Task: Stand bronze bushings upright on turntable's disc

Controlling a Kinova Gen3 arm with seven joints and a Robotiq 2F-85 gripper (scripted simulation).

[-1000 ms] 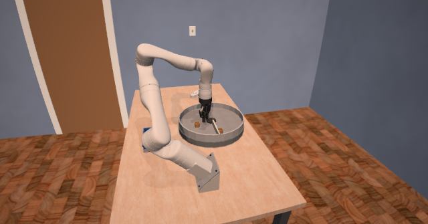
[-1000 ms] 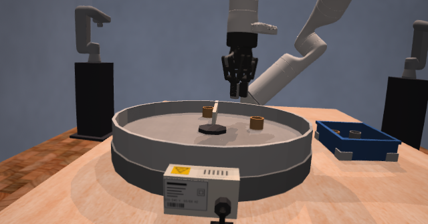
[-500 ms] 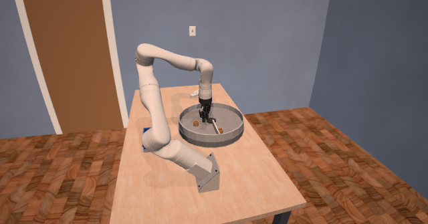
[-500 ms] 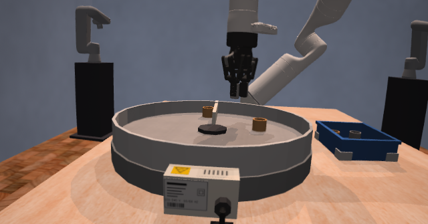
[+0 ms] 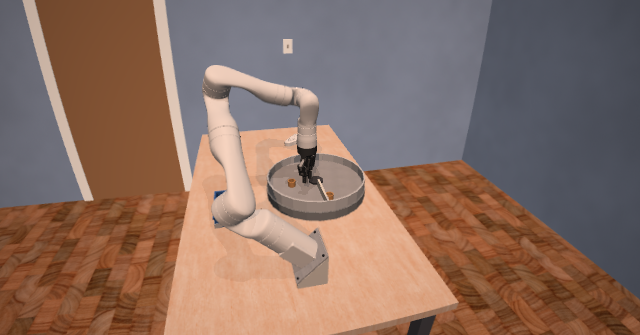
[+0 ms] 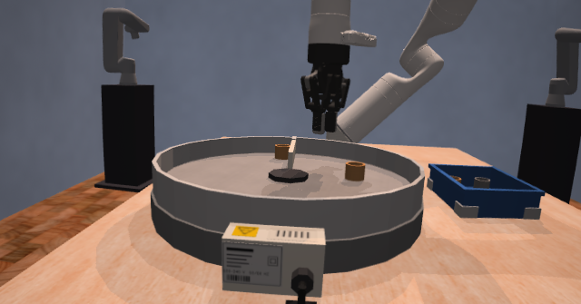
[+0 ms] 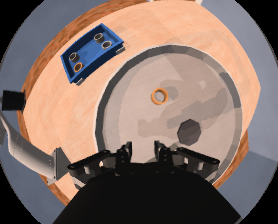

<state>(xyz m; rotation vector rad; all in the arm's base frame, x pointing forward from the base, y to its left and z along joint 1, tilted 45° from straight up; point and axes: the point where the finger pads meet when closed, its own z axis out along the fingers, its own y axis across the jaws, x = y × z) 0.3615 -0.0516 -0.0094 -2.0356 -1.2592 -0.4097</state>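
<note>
The blue crate lies 20 mm behind my hand, 300 mm to the left of it and 110 mm below it. Also, from my hand: grey turntable disc (100 mm ahead, 50 mm to the right, 80 mm below).
</note>
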